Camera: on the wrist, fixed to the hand. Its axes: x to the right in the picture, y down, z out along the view.
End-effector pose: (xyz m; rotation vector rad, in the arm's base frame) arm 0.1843 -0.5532 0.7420 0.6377 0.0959 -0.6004
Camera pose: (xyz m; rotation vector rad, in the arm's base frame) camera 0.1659 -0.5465 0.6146 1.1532 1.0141 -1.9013
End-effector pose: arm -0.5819 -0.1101 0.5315 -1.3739 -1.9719 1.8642
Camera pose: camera -0.5645 -0.0106 0.6116 -0.0287 -1.3234 0.9223
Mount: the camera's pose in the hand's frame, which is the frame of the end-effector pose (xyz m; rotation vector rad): 0.0150 -0.0736 -0.1048 0.4861 0.5397 -1.4877
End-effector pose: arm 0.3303 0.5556 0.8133 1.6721 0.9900 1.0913
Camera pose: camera 0.2248 0.6166 0.7710 0.4707 2.3760 0.2104
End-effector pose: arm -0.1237 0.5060 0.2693 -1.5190 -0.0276 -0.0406
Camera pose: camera -0.1127 0.3974 0.3380 -0.6786 -0.6733 -1.4994
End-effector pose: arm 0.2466 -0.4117 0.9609 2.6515 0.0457 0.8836
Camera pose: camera 0.2028 -0.3078 1.0234 1.7097 2.1604 0.9294
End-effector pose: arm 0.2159 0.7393 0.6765 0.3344 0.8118 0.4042
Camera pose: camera 0.1623 0.6960 0.5675 -0.0109 1.4494 -1.1602
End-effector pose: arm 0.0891 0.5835 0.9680 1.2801 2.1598 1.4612
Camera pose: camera -0.0227 0.5198 0.9596 -0.8297 2.6758 0.5933
